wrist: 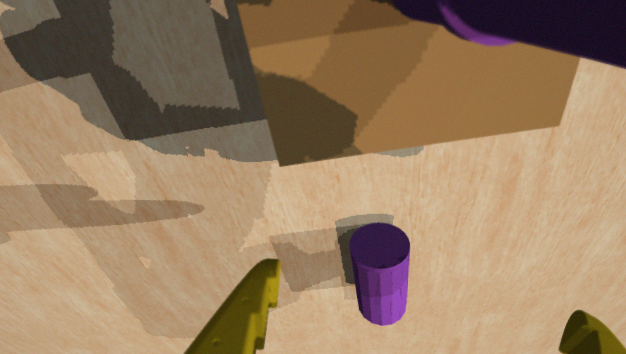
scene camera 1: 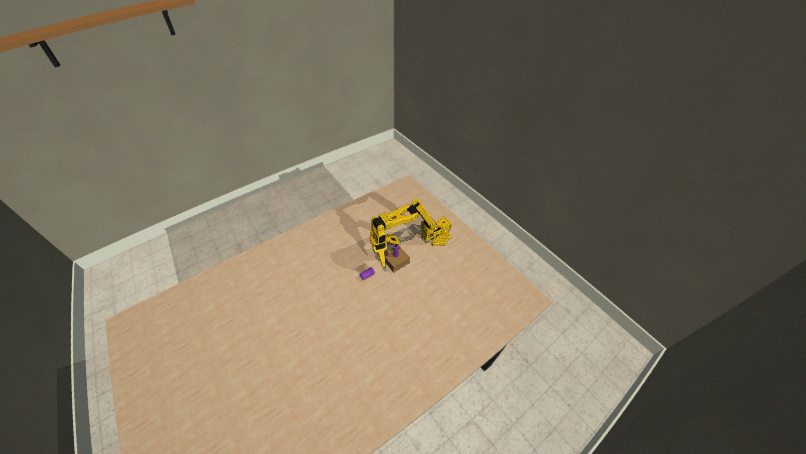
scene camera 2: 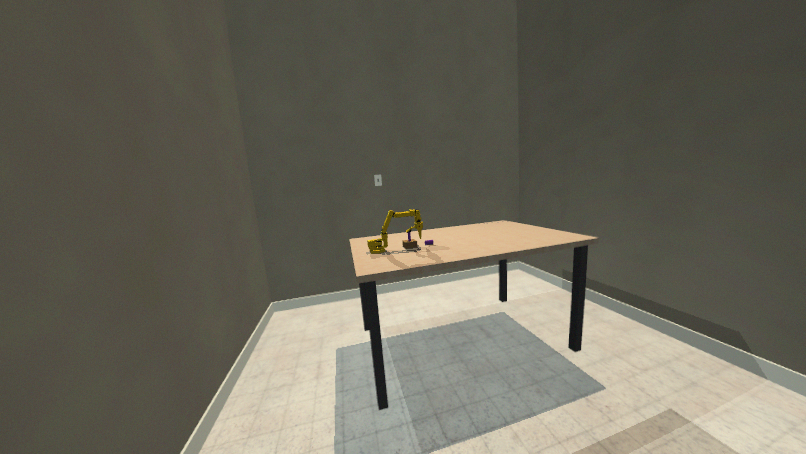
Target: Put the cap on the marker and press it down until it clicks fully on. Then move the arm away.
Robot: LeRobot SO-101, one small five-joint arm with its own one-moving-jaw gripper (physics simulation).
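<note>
The purple marker stands upright in the brown block. In the wrist view part of the dark marker crosses the top right corner, close to the camera; its tip is out of that picture. The purple cap lies on its side on the table, a little way from the block, with its dark end towards the block. My gripper is open and empty. Its jaws are beside the marker, and the cap shows beyond the gap between them.
The wooden table top carries the arm, the block and the cap. The arm's yellow base stands on the other side of the block from the cap. Arm shadows fall around the block and the cap.
</note>
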